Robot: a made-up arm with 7 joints.
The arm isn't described. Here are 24 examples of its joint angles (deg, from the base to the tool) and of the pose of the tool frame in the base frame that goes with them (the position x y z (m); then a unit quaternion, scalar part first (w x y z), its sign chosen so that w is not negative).
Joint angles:
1: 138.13 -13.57 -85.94 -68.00 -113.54 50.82 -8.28
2: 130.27 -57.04 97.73 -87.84 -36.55 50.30 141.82
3: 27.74 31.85 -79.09 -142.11 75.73 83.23 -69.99
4: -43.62 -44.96 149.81 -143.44 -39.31 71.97 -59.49
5: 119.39 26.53 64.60 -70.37 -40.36 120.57 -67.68
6: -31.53 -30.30 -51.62 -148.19 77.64 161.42 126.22
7: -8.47 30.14 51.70 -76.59 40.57 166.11 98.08
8: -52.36 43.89 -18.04 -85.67 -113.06 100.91 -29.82
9: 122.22 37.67 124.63 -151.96 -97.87 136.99 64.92
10: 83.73 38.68 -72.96 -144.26 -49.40 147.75 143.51
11: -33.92 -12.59 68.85 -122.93 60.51 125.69 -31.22
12: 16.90 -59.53 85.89 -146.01 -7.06 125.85 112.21
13: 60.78 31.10 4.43 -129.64 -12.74 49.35 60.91
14: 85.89 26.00 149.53 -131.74 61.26 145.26 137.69
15: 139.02 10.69 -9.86 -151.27 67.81 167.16 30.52
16: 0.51 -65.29 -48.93 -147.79 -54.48 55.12 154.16
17: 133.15 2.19 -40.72 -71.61 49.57 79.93 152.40
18: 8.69 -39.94 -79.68 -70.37 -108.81 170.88 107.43
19: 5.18 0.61 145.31 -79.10 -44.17 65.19 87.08
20: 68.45 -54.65 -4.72 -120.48 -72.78 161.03 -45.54
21: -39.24 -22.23 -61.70 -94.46 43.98 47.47 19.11
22: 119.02 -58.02 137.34 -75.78 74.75 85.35 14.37
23: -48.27 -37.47 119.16 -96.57 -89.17 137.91 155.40
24: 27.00 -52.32 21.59 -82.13 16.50 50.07 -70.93
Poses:
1: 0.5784 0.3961 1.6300 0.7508 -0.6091 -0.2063 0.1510
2: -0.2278 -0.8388 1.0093 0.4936 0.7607 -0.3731 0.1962
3: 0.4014 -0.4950 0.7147 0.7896 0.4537 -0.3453 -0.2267
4: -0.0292 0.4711 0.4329 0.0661 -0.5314 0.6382 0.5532
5: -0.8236 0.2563 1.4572 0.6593 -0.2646 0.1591 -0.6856
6: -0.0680 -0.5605 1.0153 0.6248 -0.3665 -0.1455 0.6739
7: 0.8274 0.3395 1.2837 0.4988 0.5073 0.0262 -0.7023
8: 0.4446 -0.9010 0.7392 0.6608 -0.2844 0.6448 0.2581
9: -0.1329 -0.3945 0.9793 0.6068 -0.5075 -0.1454 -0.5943
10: 0.5948 0.2238 0.6616 0.6165 -0.3761 -0.5440 -0.4272
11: 0.5963 0.3788 1.1012 0.8184 0.4278 -0.2556 0.2862
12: -0.2000 0.5766 0.8258 0.7183 0.0020 -0.6956 -0.0126
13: 0.2790 0.5817 0.5683 0.6417 -0.6830 0.2519 0.2414
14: -0.4069 -0.3751 1.2403 0.7579 -0.3807 0.0870 0.5225
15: -0.2633 0.4876 0.7455 0.9197 0.1888 -0.0459 0.3413
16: 0.2183 -0.4043 1.0835 0.1082 -0.4919 0.0200 -0.8637
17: -0.0805 0.7627 1.5925 0.9303 -0.1527 0.1895 -0.2745
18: -0.1805 -0.6410 1.4729 0.1329 -0.4986 -0.7495 -0.4147
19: -0.6020 0.3373 1.4713 0.7169 0.1626 -0.4979 0.4601
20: 0.0366 0.1773 1.5800 0.0232 0.3465 0.6221 -0.7017
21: -0.2666 -0.6161 1.4085 0.5769 0.4358 -0.3071 -0.6188
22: 0.0361 -0.9837 0.7550 0.4196 0.2462 -0.1830 -0.8543
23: 0.0165 0.8706 0.9029 0.5246 0.3020 -0.7941 0.0555
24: -0.1428 0.2408 1.7344 0.3347 0.0980 -0.1421 0.9264
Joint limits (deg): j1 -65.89..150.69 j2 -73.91..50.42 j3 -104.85..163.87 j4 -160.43..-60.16 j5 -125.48..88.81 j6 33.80..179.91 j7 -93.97..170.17
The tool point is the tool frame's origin. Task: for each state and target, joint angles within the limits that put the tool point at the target. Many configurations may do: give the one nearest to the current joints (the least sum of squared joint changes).
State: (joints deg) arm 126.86 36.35 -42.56 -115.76 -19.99 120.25 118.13
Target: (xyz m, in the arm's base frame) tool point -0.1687 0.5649 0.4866
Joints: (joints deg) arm 136.75 37.08 -30.42 -142.62 -23.52 118.72 117.20
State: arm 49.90 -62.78 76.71 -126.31 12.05 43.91 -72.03
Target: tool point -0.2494 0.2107 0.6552
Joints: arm 62.90 -53.49 101.63 -160.17 17.80 33.80 -73.72
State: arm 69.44 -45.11 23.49 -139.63 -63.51 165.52 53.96
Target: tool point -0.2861 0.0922 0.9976
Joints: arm 96.19 -68.62 43.70 -160.43 -114.86 179.91 76.34
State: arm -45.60 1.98 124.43 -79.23 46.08 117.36 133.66
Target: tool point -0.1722 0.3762 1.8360
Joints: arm -30.37 10.53 155.07 -60.16 40.77 110.88 155.89
